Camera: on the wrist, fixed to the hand. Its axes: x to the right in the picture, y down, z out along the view.
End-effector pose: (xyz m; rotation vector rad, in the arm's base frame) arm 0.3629 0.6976 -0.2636 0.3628 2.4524 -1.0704
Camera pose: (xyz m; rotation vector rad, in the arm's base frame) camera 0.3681 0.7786 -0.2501 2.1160 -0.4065 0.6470
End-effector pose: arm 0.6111 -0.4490 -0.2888 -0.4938 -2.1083 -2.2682
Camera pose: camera 0.6121 -0.5199 -0.2470 -1.5830 0.4729 0.0328
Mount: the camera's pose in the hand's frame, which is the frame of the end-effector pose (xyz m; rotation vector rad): -0.0060 0.0476 -0.0669 0.1156 0.1706 -3.0563
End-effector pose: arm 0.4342 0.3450 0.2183 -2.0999 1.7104 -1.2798
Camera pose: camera 0.3539 0.3596 0.2292 1.4206 1.7156 0.3743
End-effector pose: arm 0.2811 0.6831 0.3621 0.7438 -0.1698 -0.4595
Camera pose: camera 0.3127 0.7574 0.3461 -0.3990 -1.1134 2.4812
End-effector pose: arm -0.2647 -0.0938 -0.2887 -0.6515 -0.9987 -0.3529
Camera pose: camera -0.1972 -0.1013 -0.3353 -1.4650 0.8405 2.4192
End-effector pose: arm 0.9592 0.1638 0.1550 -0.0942 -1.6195 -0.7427
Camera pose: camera 1.0401 0.1693 0.1690 -2.0191 0.1246 1.6658
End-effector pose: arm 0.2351 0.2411 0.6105 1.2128 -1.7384 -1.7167
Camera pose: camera 0.2775 0.1999 0.6678 -1.5865 -0.9264 0.4224
